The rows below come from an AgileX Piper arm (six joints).
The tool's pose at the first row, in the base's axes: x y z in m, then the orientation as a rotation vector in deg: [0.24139 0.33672 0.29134 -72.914 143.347 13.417]
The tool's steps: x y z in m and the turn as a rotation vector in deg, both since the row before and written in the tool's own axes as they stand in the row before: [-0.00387 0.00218 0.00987 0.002 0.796 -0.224]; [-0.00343 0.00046 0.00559 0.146 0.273 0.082]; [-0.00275 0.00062 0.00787 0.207 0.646 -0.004]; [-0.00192 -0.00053 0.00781 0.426 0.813 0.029]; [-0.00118 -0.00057 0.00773 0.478 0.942 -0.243]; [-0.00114 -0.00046 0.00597 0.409 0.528 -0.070]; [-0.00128 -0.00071 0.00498 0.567 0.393 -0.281]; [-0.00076 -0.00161 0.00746 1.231 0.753 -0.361]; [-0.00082 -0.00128 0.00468 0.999 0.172 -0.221]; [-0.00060 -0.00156 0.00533 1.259 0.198 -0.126]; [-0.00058 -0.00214 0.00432 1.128 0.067 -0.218]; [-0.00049 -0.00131 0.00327 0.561 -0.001 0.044]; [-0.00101 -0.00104 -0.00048 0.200 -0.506 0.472]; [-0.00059 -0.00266 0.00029 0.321 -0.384 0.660]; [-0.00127 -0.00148 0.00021 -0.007 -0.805 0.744]
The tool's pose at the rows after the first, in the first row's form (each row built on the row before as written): [0.24383 0.34377 0.28350 -73.526 143.857 12.898]; [0.24648 0.34820 0.27943 -73.485 144.113 12.569]; [0.24909 0.35280 0.27296 -73.684 144.607 11.921]; [0.25214 0.35600 0.26622 -73.827 145.213 10.894]; [0.25478 0.35847 0.25926 -74.339 145.721 9.658]; [0.25695 0.36045 0.25392 -74.490 146.014 8.793]; [0.25921 0.36211 0.24955 -74.792 146.005 7.762]; [0.26242 0.36329 0.24269 -75.086 146.056 5.632]; [0.26489 0.36404 0.23850 -75.062 145.767 4.196]; [0.26766 0.36451 0.23367 -74.825 145.476 2.434]; [0.27072 0.36438 0.22990 -74.701 145.041 0.911]; [0.27286 0.36446 0.22706 -74.433 144.892 0.211]; [0.27411 0.36458 0.22792 -73.599 144.711 0.387]; [0.27661 0.36349 0.22816 -72.523 144.710 0.373]; [0.27853 0.36361 0.22852 -71.336 144.499 1.055]
